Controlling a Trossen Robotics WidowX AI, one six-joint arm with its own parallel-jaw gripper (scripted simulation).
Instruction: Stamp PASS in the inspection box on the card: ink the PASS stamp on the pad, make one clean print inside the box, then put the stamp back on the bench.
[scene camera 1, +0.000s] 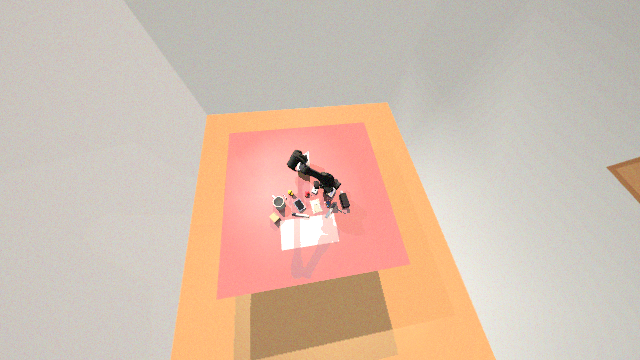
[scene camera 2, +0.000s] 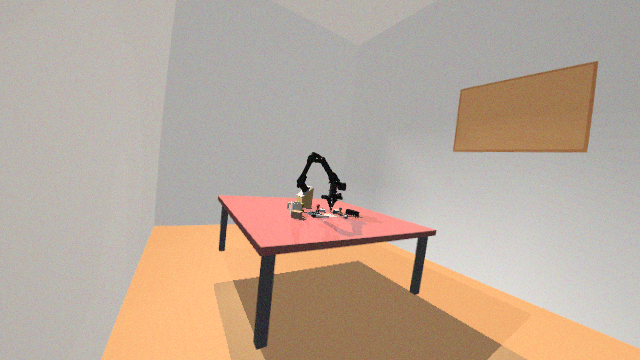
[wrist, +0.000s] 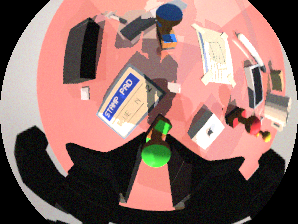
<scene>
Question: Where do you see a grey block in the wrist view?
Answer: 206, 130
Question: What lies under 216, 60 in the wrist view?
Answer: A card.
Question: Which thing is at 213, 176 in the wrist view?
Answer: My gripper.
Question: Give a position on a mug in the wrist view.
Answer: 273, 109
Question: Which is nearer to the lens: the blue-knobbed stamp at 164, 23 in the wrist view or the black flat box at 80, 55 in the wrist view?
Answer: The blue-knobbed stamp.
</scene>
